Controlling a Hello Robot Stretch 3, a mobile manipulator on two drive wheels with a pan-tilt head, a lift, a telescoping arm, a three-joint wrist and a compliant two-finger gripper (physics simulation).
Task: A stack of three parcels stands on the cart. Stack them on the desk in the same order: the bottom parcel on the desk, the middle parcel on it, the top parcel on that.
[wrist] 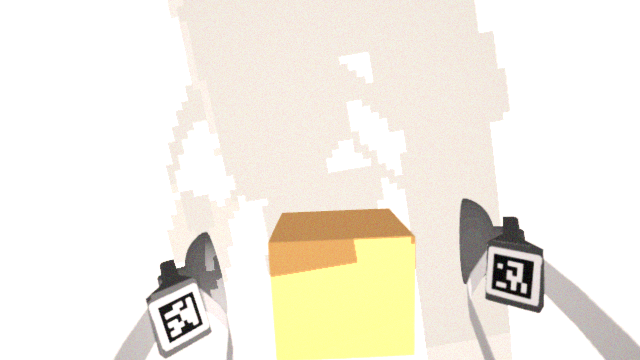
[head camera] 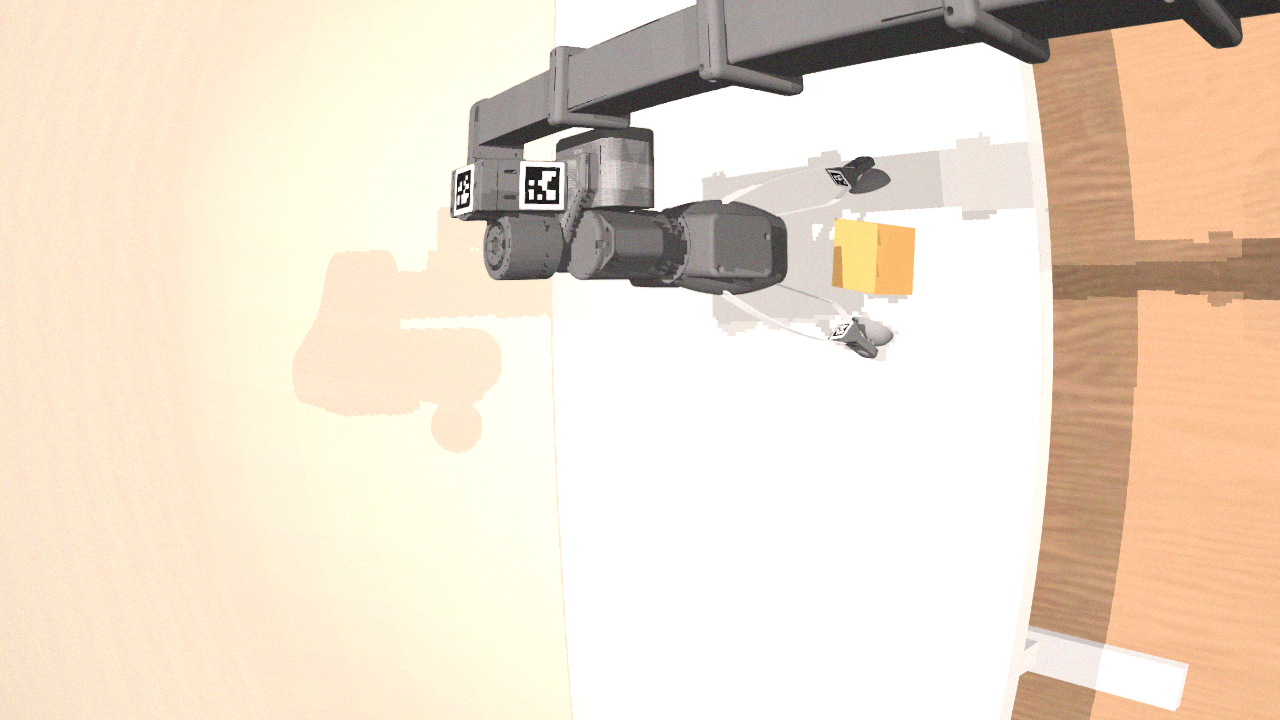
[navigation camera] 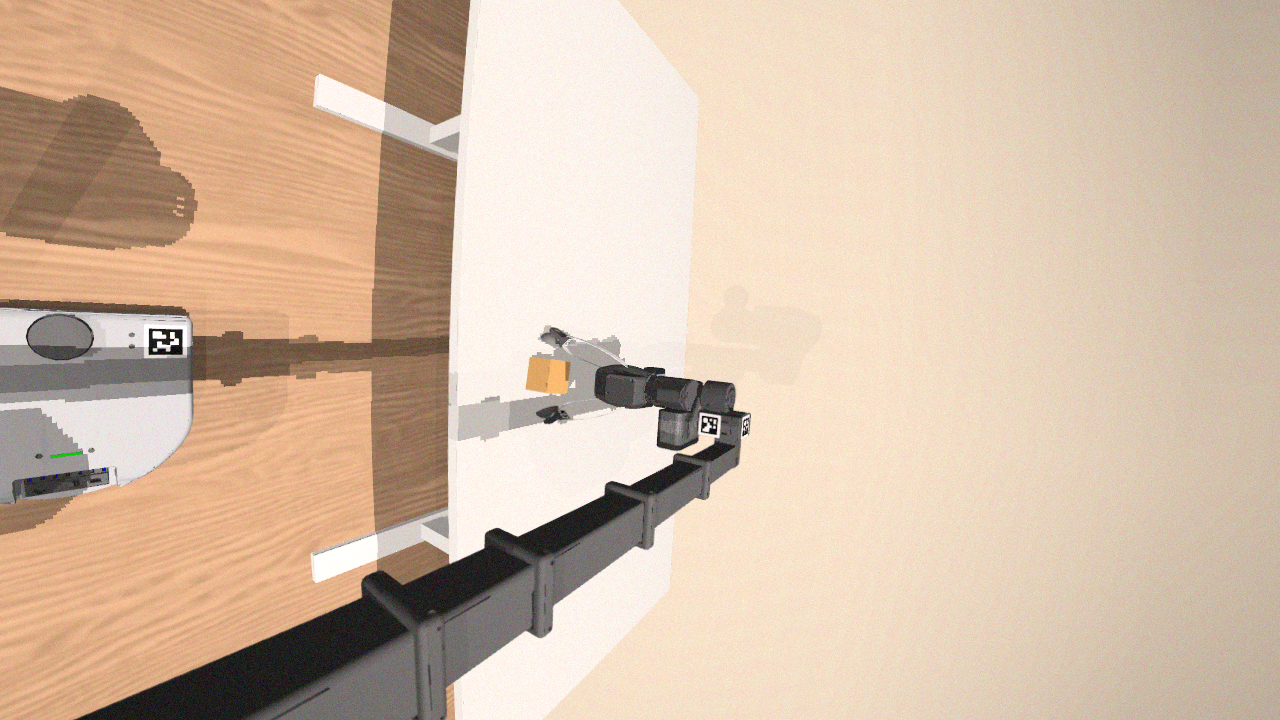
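Seen in the pictures: gripper, fingertip midpoint: [wrist: 337,244] [head camera: 884,256] [navigation camera: 542,374]; robot's base, origin of the base link: [navigation camera: 62,335].
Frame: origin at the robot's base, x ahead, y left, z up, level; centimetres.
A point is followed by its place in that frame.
Note:
A yellow-orange box-shaped parcel [head camera: 895,259] @(x -1.9, y -51.4, z 74.6 cm) [navigation camera: 544,375] @(x -1.8, y -51.4, z 76.0 cm) [wrist: 345,305] @(x -2.2, y -53.7, z 77.0 cm) stands upright on the white desk [head camera: 760,537] @(x 25.2, y -71.1, z 72.0 cm) [navigation camera: 572,223] @(x 25.9, y -60.7, z 72.0 cm) [wrist: 75,150] @(x 10.6, y -61.6, z 72.0 cm), in from the edge on the robot's side. My gripper [head camera: 866,257] @(x -2.3, y -54.6, z 72.3 cm) [navigation camera: 554,376] @(x -2.3, y -54.6, z 72.3 cm) [wrist: 337,244] @(x -2.3, y -54.6, z 72.3 cm) is open around it, with one finger on each side and a visible gap between each fingertip and the parcel. The parcel's lower part is cut off at the bottom of the wrist view. The cart and the other two parcels do not show in these views.
The telescoping arm [head camera: 626,85] @(x -9.2, y -39.5, z 107.3 cm) [navigation camera: 590,546] @(x -9.6, y -24.2, z 107.6 cm) reaches over the desk. The robot's white base [navigation camera: 165,411] @(x -13.1, y -12.8, z 16.0 cm) stands on the wooden floor [head camera: 1199,447] @(x 23.1, y -44.8, z 0.0 cm) [navigation camera: 295,268] @(x 17.7, y -38.8, z 0.0 cm) at the left of the navigation view. White desk feet [head camera: 1109,669] [navigation camera: 358,102] stick out past the desk's edge. A pale surface lies beyond the desk.

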